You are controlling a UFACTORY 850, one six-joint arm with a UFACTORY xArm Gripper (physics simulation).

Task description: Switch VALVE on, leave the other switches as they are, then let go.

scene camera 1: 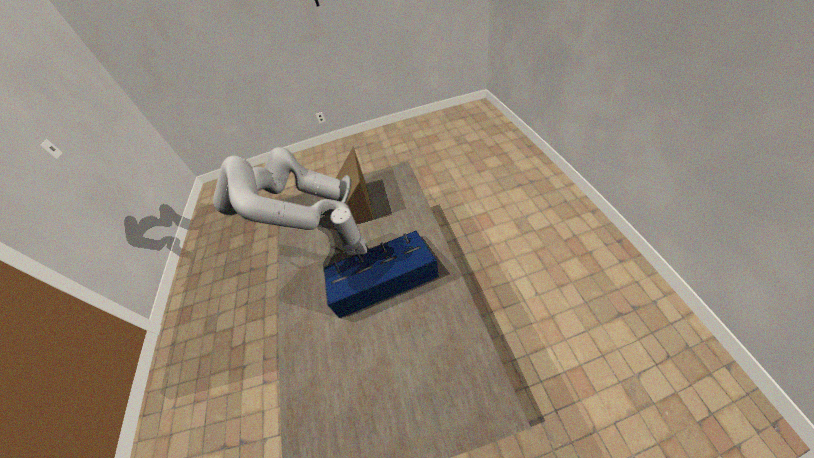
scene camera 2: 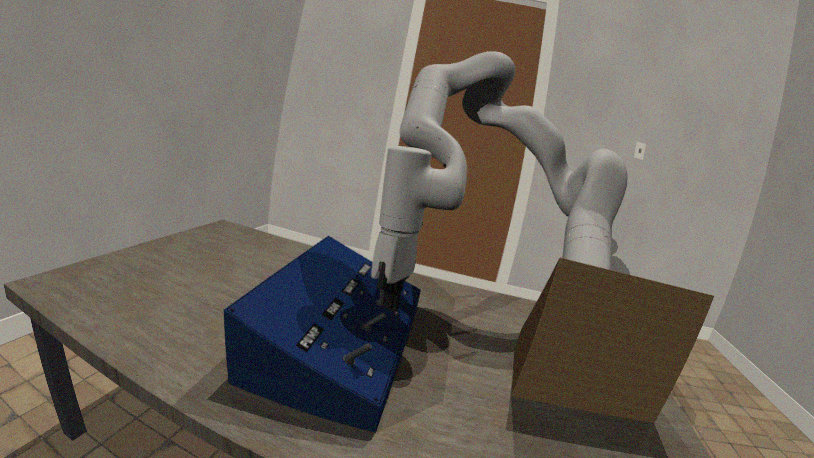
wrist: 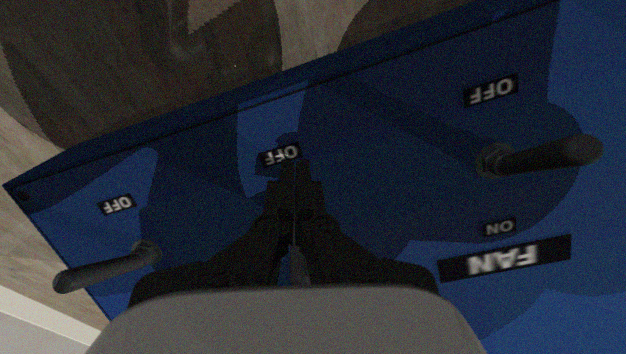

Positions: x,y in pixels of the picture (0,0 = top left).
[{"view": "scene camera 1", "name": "blue switch panel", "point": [357,284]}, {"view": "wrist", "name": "my gripper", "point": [294,178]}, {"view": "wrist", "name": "blue switch panel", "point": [405,130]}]
